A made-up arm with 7 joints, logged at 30 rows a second.
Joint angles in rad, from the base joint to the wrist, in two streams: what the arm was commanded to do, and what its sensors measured. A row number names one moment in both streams.
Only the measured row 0 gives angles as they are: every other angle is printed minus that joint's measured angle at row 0.
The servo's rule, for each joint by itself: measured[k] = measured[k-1] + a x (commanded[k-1-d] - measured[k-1]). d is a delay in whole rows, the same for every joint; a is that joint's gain. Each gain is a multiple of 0.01, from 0.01 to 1. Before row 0 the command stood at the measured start. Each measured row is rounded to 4 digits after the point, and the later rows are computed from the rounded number. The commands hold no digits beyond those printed.
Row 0, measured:
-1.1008 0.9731 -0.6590 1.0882 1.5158 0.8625 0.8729
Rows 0 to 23, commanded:
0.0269 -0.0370 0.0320 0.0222 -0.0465 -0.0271 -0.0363
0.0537 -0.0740 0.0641 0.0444 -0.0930 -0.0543 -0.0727
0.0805 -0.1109 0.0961 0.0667 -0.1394 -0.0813 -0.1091
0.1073 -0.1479 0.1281 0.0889 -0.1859 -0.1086 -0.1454
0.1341 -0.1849 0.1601 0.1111 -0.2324 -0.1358 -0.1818
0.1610 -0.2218 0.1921 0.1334 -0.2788 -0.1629 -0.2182
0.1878 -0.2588 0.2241 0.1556 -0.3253 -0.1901 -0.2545
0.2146 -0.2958 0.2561 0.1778 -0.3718 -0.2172 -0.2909
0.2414 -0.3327 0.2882 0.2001 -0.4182 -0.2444 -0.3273
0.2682 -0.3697 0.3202 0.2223 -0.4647 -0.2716 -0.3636
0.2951 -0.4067 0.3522 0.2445 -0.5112 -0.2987 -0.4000
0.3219 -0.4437 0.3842 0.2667 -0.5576 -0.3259 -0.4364
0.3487 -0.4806 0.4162 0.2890 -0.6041 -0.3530 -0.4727
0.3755 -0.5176 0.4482 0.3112 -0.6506 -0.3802 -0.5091
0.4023 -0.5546 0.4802 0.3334 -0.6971 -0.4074 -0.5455
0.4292 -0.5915 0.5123 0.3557 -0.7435 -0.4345 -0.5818
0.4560 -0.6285 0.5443 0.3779 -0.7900 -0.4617 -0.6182
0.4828 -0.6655 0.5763 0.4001 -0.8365 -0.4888 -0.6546
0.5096 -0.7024 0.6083 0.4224 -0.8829 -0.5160 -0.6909
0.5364 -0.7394 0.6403 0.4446 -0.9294 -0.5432 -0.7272
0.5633 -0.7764 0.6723 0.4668 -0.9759 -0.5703 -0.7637
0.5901 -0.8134 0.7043 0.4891 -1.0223 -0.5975 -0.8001
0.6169 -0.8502 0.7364 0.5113 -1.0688 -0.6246 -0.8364
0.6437 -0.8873 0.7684 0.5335 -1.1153 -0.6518 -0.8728
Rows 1 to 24, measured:
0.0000 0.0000 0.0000 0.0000 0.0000 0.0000 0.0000
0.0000 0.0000 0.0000 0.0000 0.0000 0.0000 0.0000
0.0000 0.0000 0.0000 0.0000 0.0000 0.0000 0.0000
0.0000 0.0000 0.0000 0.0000 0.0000 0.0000 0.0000
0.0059 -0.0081 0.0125 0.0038 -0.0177 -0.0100 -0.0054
0.0164 -0.0226 0.0326 0.0107 -0.0463 -0.0264 -0.0155
0.0305 -0.0420 0.0574 0.0202 -0.0817 -0.0467 -0.0295
0.0474 -0.0653 0.0850 0.0319 -0.1213 -0.0696 -0.0469
0.0665 -0.0916 0.1143 0.0454 -0.1635 -0.0941 -0.0671
0.0873 -0.1202 0.1446 0.0604 -0.2073 -0.1196 -0.0898
0.1094 -0.1507 0.1756 0.0766 -0.2521 -0.1457 -0.1145
0.1325 -0.1826 0.2070 0.0938 -0.2976 -0.1722 -0.1410
0.1565 -0.2156 0.2387 0.1119 -0.3434 -0.1989 -0.1689
0.1811 -0.2495 0.2705 0.1307 -0.3895 -0.2258 -0.1981
0.2062 -0.2841 0.3024 0.1500 -0.4357 -0.2528 -0.2284
0.2317 -0.3192 0.3343 0.1698 -0.4820 -0.2798 -0.2596
0.2574 -0.3547 0.3662 0.1901 -0.5284 -0.3069 -0.2916
0.2834 -0.3905 0.3982 0.2107 -0.5748 -0.3340 -0.3242
0.3096 -0.4266 0.4302 0.2316 -0.6213 -0.3612 -0.3574
0.3359 -0.4629 0.4622 0.2527 -0.6677 -0.3883 -0.3911
0.3623 -0.4993 0.4942 0.2740 -0.7142 -0.4155 -0.4252
0.3888 -0.5359 0.5262 0.2954 -0.7607 -0.4426 -0.4596
0.4154 -0.5725 0.5582 0.3170 -0.8071 -0.4698 -0.4943
0.4420 -0.6092 0.5902 0.3387 -0.8536 -0.4970 -0.5292
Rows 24 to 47, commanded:
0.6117 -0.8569 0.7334 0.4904 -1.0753 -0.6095 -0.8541
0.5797 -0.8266 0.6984 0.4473 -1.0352 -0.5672 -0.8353
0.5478 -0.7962 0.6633 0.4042 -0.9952 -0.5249 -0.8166
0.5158 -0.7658 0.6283 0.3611 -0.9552 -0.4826 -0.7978
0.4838 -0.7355 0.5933 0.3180 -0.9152 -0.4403 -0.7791
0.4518 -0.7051 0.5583 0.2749 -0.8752 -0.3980 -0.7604
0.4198 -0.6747 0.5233 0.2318 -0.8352 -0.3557 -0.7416
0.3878 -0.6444 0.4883 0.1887 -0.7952 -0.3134 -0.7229
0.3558 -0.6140 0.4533 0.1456 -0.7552 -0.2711 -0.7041
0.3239 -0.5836 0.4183 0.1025 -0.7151 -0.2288 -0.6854
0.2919 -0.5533 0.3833 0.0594 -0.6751 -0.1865 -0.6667
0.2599 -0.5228 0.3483 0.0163 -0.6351 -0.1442 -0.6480
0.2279 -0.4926 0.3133 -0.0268 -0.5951 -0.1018 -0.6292
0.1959 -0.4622 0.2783 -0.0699 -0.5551 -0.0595 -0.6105
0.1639 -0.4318 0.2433 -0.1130 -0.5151 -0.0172 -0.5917
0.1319 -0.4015 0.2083 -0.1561 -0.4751 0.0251 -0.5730
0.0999 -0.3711 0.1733 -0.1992 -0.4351 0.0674 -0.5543
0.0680 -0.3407 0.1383 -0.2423 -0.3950 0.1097 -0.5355
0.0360 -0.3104 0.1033 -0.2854 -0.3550 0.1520 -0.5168
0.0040 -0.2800 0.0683 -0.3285 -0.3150 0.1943 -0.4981
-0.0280 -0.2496 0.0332 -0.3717 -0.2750 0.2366 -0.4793
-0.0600 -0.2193 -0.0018 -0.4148 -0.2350 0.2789 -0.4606
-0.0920 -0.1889 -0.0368 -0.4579 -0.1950 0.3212 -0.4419
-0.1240 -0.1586 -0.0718 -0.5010 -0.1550 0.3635 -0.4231
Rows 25 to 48, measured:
0.4687 -0.6460 0.6222 0.3605 -0.9001 -0.5241 -0.5644
0.4954 -0.6828 0.6542 0.3824 -0.9465 -0.5513 -0.5998
0.5221 -0.7196 0.6863 0.4043 -0.9930 -0.5784 -0.6353
0.5489 -0.7565 0.7183 0.4263 -1.0395 -0.6056 -0.6709
0.5627 -0.7786 0.7242 0.4372 -1.0531 -0.6070 -0.6984
0.5664 -0.7892 0.7141 0.4389 -1.0463 -0.5923 -0.7189
0.5623 -0.7907 0.6943 0.4330 -1.0269 -0.5674 -0.7336
0.5521 -0.7852 0.6686 0.4208 -0.9997 -0.5360 -0.7432
0.5371 -0.7743 0.6392 0.4033 -0.9676 -0.5006 -0.7486
0.5183 -0.7591 0.6076 0.3815 -0.9325 -0.4626 -0.7504
0.4966 -0.7405 0.5747 0.3561 -0.8955 -0.4230 -0.7491
0.4727 -0.7194 0.5410 0.3276 -0.8574 -0.3824 -0.7452
0.4470 -0.6962 0.5068 0.2967 -0.8186 -0.3412 -0.7390
0.4199 -0.6714 0.4723 0.2637 -0.7793 -0.2996 -0.7310
0.3917 -0.6454 0.4376 0.2290 -0.7397 -0.2578 -0.7214
0.3627 -0.6184 0.4028 0.1928 -0.7000 -0.2158 -0.7104
0.3330 -0.5907 0.3679 0.1555 -0.6601 -0.1736 -0.6982
0.3028 -0.5624 0.3330 0.1172 -0.6202 -0.1314 -0.6850
0.2722 -0.5337 0.2980 0.0781 -0.5803 -0.0891 -0.6710
0.2413 -0.5046 0.2630 0.0383 -0.5403 -0.0468 -0.6563
0.2102 -0.4752 0.2280 -0.0021 -0.5003 -0.0045 -0.6410
0.1789 -0.4456 0.1930 -0.0429 -0.4603 0.0378 -0.6252
0.1475 -0.4159 0.1580 -0.0841 -0.4203 0.0801 -0.6089
0.1159 -0.3860 0.1230 -0.1256 -0.3803 0.1224 -0.5923

